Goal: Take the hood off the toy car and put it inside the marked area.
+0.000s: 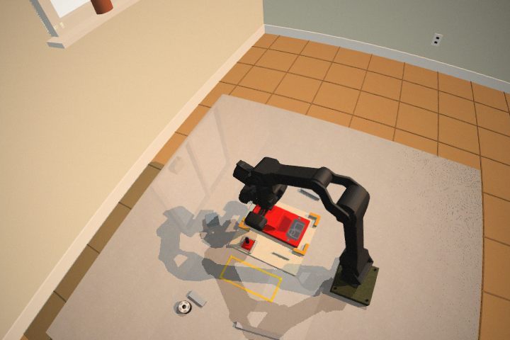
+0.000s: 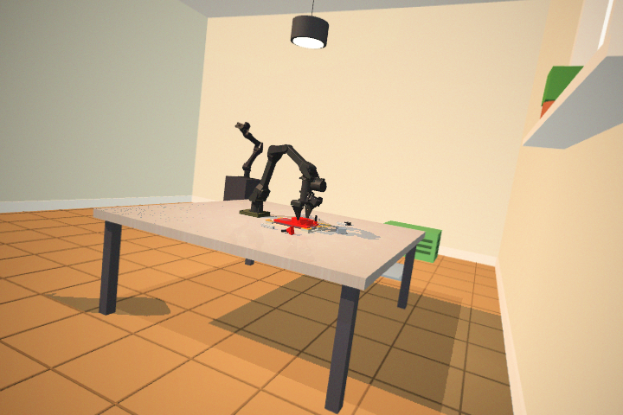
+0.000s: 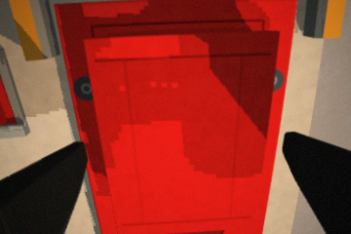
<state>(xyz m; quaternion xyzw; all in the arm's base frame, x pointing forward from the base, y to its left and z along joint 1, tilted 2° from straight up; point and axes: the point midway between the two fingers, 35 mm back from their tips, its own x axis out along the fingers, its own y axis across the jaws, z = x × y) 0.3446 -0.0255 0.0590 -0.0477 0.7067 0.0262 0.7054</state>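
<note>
My gripper tip is right at the red hood. Also, from my gripper tip: wheel: 40 mm ahead, 410 mm to the left, 40 mm below; then long bar: 190 mm behind, 330 mm to the left, 40 mm below.
</note>
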